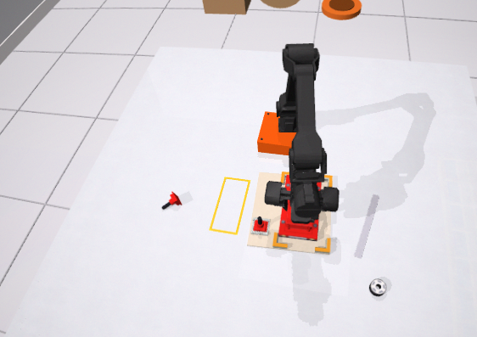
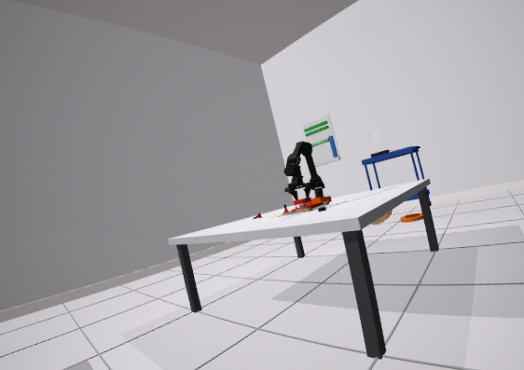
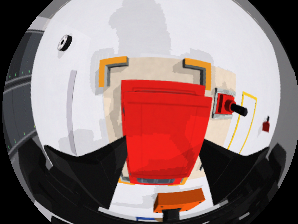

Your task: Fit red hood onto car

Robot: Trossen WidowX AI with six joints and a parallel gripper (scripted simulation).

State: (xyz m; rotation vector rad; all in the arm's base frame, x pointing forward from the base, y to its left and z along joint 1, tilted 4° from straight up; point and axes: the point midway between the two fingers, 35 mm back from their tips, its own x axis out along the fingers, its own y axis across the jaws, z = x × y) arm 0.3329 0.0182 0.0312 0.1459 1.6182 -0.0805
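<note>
Now: the grey engine block 3 cm below my gripper tip. Also, from my gripper tip: grey strip 2 cm ahead, 19 cm to the left, 6 cm below; red hood right at my gripper tip.
</note>
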